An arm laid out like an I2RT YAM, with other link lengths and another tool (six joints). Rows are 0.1 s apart.
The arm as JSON. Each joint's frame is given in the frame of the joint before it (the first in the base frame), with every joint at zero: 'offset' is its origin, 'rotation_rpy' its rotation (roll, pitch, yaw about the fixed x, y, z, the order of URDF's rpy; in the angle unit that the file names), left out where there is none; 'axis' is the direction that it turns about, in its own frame. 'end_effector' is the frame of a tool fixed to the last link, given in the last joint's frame.
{
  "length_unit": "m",
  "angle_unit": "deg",
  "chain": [
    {
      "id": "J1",
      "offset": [
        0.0,
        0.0,
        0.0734
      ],
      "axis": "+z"
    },
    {
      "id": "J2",
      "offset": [
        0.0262,
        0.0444,
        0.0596
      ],
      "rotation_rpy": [
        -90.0,
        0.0,
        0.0
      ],
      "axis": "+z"
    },
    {
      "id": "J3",
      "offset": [
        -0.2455,
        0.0,
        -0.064
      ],
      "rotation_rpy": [
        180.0,
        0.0,
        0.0
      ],
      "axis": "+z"
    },
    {
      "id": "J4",
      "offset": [
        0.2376,
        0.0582,
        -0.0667
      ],
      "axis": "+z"
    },
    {
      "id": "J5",
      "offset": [
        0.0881,
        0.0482,
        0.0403
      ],
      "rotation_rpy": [
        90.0,
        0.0,
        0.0
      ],
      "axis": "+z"
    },
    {
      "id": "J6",
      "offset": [
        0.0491,
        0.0,
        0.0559
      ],
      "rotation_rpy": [
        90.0,
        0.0,
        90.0
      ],
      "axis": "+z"
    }
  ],
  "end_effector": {
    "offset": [
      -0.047,
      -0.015,
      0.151
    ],
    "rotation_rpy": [
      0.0,
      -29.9,
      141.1
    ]
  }
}
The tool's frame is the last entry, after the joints.
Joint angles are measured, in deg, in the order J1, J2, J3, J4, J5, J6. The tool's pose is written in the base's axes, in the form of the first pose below.
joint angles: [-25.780, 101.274, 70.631, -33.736, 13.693, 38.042]
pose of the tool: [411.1 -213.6 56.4], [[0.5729 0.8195 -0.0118], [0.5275 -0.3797 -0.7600], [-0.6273 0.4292 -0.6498]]
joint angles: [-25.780, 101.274, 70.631, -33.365, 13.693, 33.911]
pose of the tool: [412.3 -211.1 55.8], [[0.5244 0.8512 0.0220], [0.5475 -0.3173 -0.7743], [-0.6521 0.4181 -0.6324]]
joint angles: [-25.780, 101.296, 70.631, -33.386, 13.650, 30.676]
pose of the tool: [411.9 -208.5 54.4], [[0.4817 0.8751 0.0463], [0.5626 -0.2683 -0.7820], [-0.6719 0.4027 -0.6216]]
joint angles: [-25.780, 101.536, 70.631, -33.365, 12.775, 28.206]
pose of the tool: [412.8 -203.8 51.5], [[0.4466 0.8918 0.0721], [0.5845 -0.2298 -0.7782], [-0.6775 0.3896 -0.6239]]
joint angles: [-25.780, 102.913, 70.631, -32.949, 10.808, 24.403]
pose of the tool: [414.9 -194.6 40.5], [[0.3846 0.9162 0.1123], [0.6260 -0.1695 -0.7612], [-0.6784 0.3630 -0.6387]]
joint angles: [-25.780, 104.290, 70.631, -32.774, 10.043, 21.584]
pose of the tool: [413.9 -189.4 29.6], [[0.3323 0.9341 0.1304], [0.6479 -0.1257 -0.7512], [-0.6854 0.3341 -0.6470]]
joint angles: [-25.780, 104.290, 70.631, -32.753, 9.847, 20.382]
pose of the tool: [413.9 -187.9 29.2], [[0.3156 0.9382 0.1423], [0.6523 -0.1056 -0.7505], [-0.6891 0.3297 -0.6453]]
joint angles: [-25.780, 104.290, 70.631, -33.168, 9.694, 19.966]
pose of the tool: [412.4 -186.3 28.1], [[0.3052 0.9415 0.1429], [0.6570 -0.0995 -0.7473], [-0.6894 0.3220 -0.6489]]
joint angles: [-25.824, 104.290, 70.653, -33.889, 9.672, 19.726]
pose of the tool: [409.3 -185.0 26.5], [[0.2947 0.9457 0.1374], [0.6610 -0.0979 -0.7439], [-0.6900 0.3101 -0.6540]]
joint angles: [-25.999, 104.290, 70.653, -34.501, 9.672, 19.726]
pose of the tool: [406.3 -185.0 25.1], [[0.2901 0.9483 0.1288], [0.6634 -0.1023 -0.7413], [-0.6898 0.3005 -0.6587]]
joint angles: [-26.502, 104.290, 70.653, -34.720, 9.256, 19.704]
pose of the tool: [404.4 -186.8 24.6], [[0.2935 0.9478 0.1242], [0.6670 -0.1100 -0.7369], [-0.6848 0.2992 -0.6645]]
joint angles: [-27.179, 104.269, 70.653, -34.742, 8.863, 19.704]
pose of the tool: [402.7 -190.3 24.8], [[0.3017 0.9459 0.1193], [0.6681 -0.1205 -0.7343], [-0.6802 0.3012 -0.6683]]
